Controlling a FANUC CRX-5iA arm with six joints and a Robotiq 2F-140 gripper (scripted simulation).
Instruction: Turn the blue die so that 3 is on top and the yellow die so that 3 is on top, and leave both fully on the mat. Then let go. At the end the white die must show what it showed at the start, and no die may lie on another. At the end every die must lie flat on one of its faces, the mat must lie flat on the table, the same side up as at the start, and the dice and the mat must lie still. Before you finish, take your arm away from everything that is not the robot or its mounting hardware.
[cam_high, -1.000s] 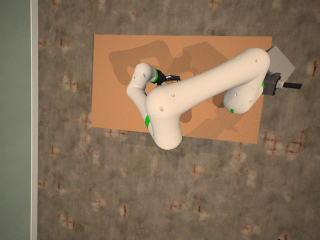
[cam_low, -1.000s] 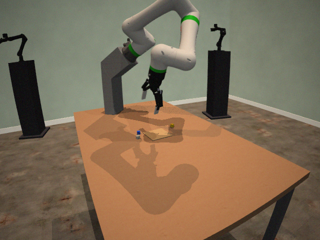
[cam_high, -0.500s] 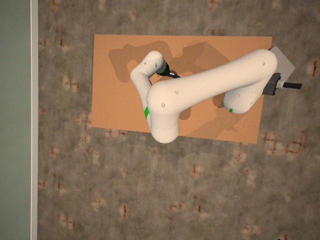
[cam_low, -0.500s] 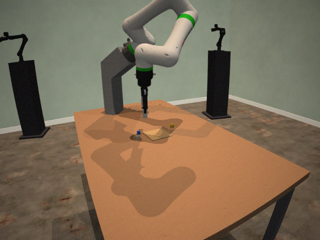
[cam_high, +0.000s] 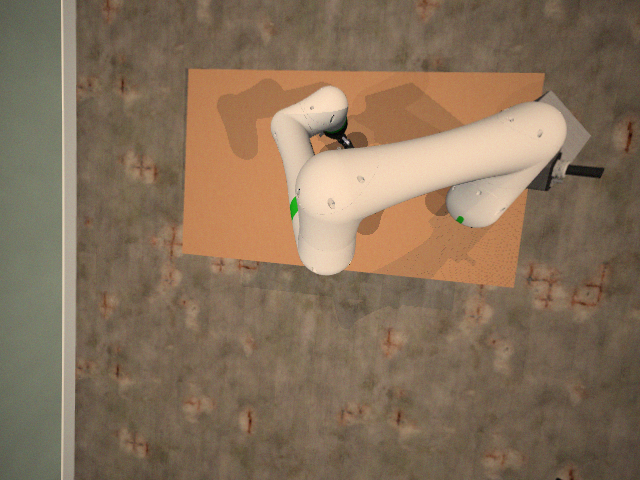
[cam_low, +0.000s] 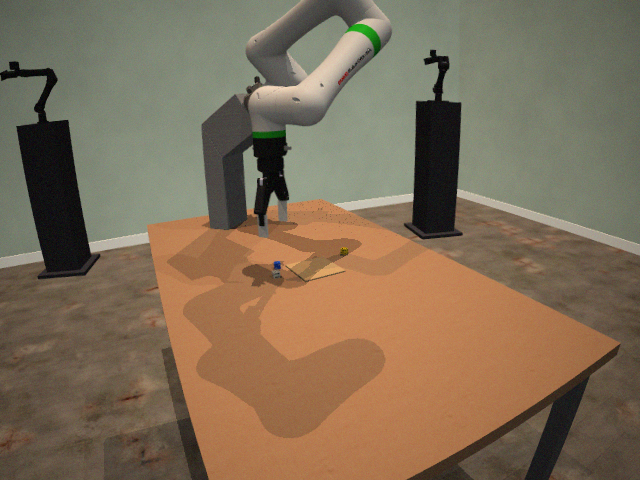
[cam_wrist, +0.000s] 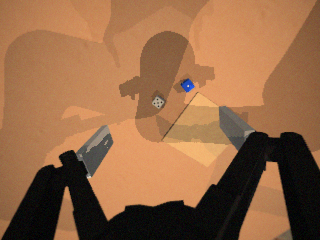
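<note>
My hand is 1 cm short of the white die and 15 cm above it. From my hand the other things lie so: blue die 6 cm behind, 1 cm to the left, 15 cm below; then yellow die 13 cm behind, 25 cm to the left, 15 cm below; then tan mat 2 cm behind, 12 cm to the left, 16 cm below.
</note>
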